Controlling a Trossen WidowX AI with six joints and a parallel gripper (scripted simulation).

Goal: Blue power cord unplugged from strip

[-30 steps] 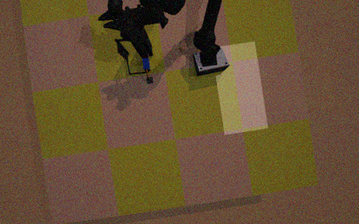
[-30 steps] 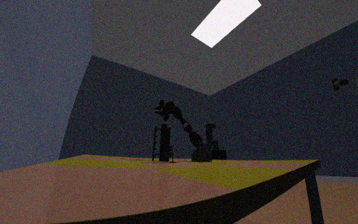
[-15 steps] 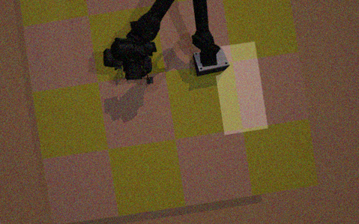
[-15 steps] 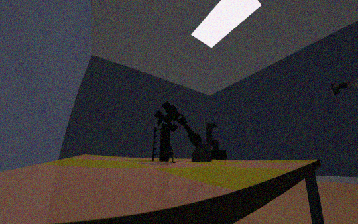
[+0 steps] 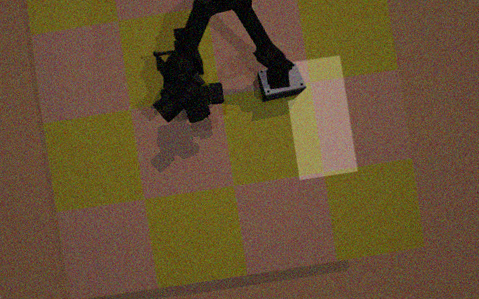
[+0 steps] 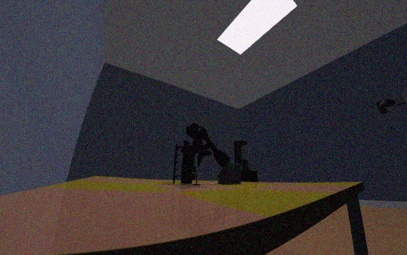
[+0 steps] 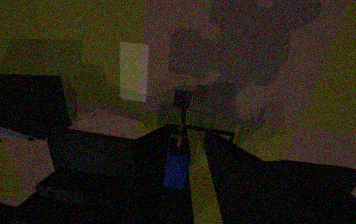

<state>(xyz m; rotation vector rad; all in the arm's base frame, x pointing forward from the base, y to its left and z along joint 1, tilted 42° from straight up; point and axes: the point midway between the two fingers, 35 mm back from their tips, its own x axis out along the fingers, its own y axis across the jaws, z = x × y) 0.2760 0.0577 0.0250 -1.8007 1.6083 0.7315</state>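
My gripper tip is 70 mm to the left of the blue plug and 10 mm above it.
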